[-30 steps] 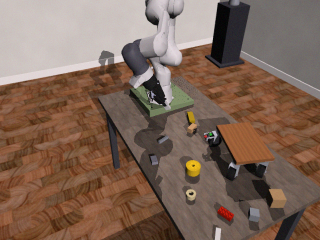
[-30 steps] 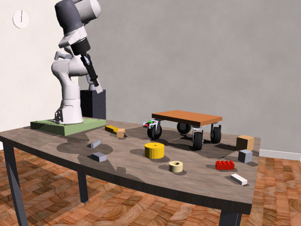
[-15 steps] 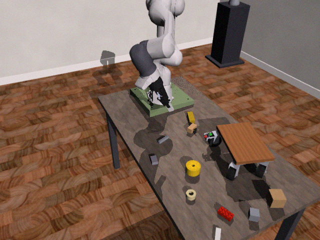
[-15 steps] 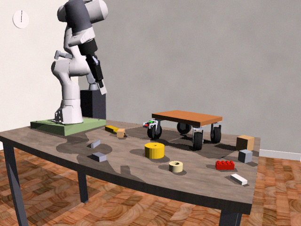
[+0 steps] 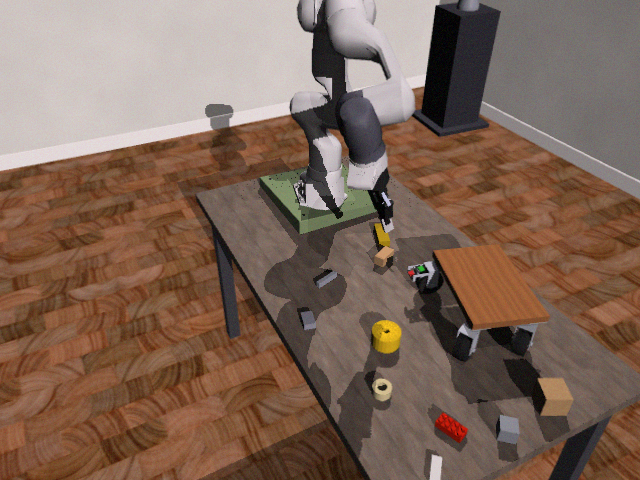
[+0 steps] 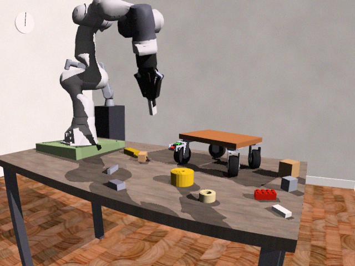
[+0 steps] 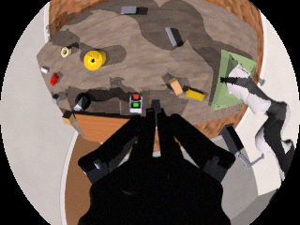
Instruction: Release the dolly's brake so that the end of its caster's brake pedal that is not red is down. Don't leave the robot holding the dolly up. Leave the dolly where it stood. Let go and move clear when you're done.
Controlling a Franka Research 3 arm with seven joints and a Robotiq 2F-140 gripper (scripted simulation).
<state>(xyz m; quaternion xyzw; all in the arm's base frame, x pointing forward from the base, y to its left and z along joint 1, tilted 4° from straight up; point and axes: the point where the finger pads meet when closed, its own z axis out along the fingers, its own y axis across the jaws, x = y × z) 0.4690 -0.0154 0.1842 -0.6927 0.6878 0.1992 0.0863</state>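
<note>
Now: hand 170 mm above the brake pedal, 90 mm to the right of it and 50 mm short of it. Round my hand: tan block 230 mm below, 120 mm behind, 80 mm to the left; yellow cylinder 230 mm below, 190 mm ahead, 80 mm to the right; yellow bar 240 mm below, 230 mm behind, 130 mm to the left.
</note>
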